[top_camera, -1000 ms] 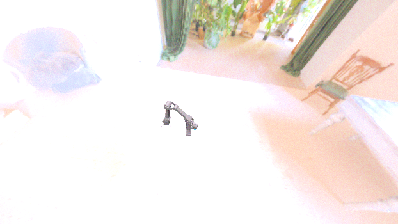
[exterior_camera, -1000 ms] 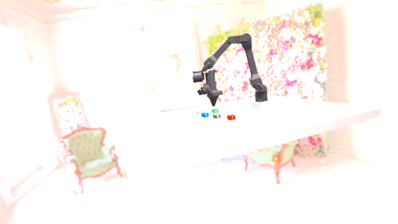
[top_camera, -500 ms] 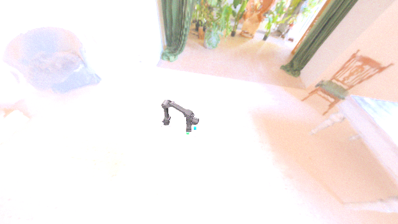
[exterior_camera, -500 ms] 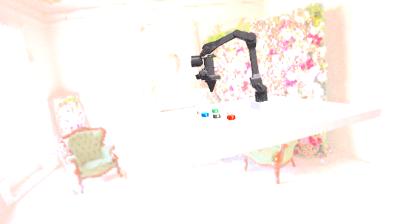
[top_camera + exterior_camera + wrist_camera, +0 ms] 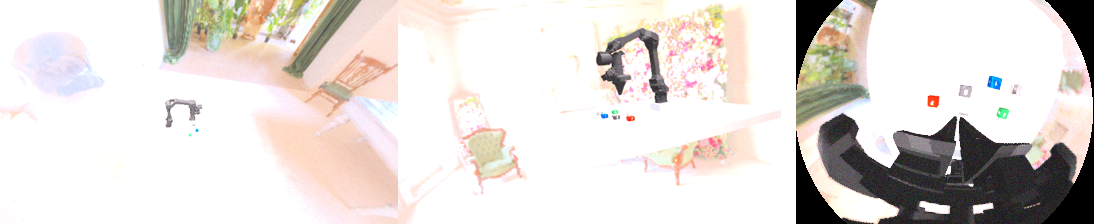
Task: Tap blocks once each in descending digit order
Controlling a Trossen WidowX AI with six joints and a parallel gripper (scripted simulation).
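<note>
My gripper tip is now 110 mm above the red block, 60 mm to the right of it and 20 mm past it. Also, from my gripper tip: green block: 170 mm to the right, 110 mm below, 10 mm behind; then blue block: 110 mm below, 100 mm to the right, 70 mm ahead.
</note>
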